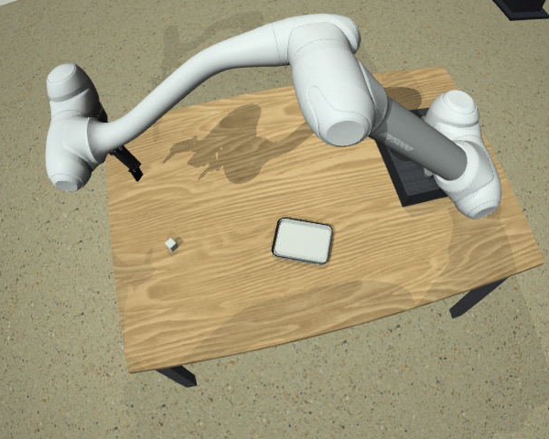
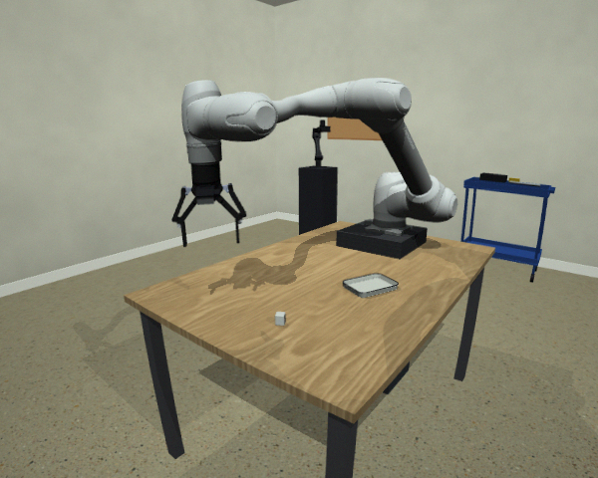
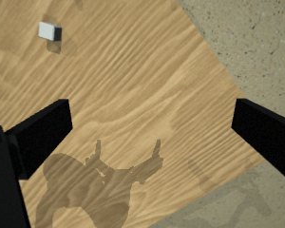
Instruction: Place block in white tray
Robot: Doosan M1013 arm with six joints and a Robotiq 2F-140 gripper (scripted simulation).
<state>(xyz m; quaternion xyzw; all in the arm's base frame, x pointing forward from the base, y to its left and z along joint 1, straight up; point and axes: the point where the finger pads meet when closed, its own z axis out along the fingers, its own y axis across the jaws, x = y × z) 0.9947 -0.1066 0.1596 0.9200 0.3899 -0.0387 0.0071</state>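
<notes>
Right now the block is 22 cm below my hand, 17 cm to the left of it and 8 cm behind it. Also, from my hand: white tray 47 cm behind, 27 cm to the left, 22 cm below.
</notes>
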